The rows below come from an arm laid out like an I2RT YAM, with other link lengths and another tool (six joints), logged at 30 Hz.
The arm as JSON. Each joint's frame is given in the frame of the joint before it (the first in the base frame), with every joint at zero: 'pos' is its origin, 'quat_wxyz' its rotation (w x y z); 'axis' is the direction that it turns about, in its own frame. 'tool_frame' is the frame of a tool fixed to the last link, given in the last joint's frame.
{
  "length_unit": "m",
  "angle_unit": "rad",
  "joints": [
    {
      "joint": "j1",
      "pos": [
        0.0,
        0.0,
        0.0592
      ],
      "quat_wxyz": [
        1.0,
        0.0,
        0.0,
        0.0
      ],
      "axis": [
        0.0,
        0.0,
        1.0
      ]
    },
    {
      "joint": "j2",
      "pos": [
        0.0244,
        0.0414,
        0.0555
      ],
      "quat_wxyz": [
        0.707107,
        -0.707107,
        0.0,
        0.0
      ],
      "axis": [
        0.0,
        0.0,
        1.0
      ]
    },
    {
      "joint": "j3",
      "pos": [
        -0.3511,
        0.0,
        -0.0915
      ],
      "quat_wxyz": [
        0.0,
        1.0,
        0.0,
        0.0
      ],
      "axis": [
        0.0,
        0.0,
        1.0
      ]
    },
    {
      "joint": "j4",
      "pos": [
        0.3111,
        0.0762,
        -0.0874
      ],
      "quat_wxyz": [
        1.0,
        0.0,
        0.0,
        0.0
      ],
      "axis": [
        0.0,
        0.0,
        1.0
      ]
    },
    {
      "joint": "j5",
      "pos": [
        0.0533,
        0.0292,
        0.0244
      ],
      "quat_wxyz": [
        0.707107,
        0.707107,
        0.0,
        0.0
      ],
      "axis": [
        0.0,
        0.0,
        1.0
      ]
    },
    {
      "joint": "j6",
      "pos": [
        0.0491,
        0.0,
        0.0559
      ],
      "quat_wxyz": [
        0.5,
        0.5,
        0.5,
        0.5
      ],
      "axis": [
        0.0,
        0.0,
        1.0
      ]
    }
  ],
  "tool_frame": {
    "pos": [
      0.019,
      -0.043,
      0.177
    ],
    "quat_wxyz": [
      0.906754,
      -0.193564,
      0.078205,
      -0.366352
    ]
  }
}
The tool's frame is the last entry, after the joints.
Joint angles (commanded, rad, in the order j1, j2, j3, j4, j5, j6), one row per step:
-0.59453 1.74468 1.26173 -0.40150 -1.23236 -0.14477
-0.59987 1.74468 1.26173 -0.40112 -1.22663 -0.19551
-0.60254 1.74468 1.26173 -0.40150 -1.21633 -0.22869
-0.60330 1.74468 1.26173 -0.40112 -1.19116 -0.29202
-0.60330 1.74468 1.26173 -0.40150 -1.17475 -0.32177
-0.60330 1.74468 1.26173 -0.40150 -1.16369 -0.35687
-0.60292 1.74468 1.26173 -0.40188 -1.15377 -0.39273
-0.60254 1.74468 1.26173 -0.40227 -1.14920 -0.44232
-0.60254 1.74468 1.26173 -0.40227 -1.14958 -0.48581
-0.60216 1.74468 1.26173 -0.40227 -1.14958 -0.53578
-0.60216 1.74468 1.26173 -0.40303 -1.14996 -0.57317
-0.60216 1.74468 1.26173 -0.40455 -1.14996 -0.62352
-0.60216 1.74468 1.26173 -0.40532 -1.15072 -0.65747
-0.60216 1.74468 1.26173 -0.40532 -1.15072 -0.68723
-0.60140 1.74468 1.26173 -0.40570 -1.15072 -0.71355
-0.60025 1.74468 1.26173 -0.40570 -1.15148 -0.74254
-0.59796 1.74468 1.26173 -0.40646 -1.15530 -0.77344
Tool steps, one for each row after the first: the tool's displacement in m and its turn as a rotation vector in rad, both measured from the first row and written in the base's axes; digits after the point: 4 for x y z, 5 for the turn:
-0.0005 -0.0026 0.0012 -0.03967 -0.03131 0.00417
-0.0004 -0.0047 0.0008 -0.06963 -0.04806 0.00389
0.0005 -0.0072 -0.0008 -0.13130 -0.07777 0.00520
0.0011 -0.0088 -0.0024 -0.16312 -0.08870 0.00401
0.0014 -0.0094 -0.0029 -0.19553 -0.10575 0.00768
0.0016 -0.0096 -0.0033 -0.22756 -0.12337 0.01289
0.0013 -0.0085 -0.0024 -0.26584 -0.15232 0.02520
0.0007 -0.0070 -0.0010 -0.29666 -0.18023 0.03802
0.0000 -0.0052 0.0005 -0.33231 -0.21214 0.05291
-0.0007 -0.0038 0.0016 -0.35827 -0.23559 0.06404
-0.0016 -0.0020 0.0028 -0.39326 -0.26651 0.07884
-0.0023 -0.0007 0.0037 -0.41645 -0.28802 0.08914
-0.0029 0.0004 0.0044 -0.43764 -0.30704 0.09784
-0.0034 0.0017 0.0050 -0.45602 -0.32374 0.10631
-0.0039 0.0035 0.0058 -0.47591 -0.34303 0.11621
-0.0046 0.0064 0.0070 -0.49428 -0.36516 0.12900

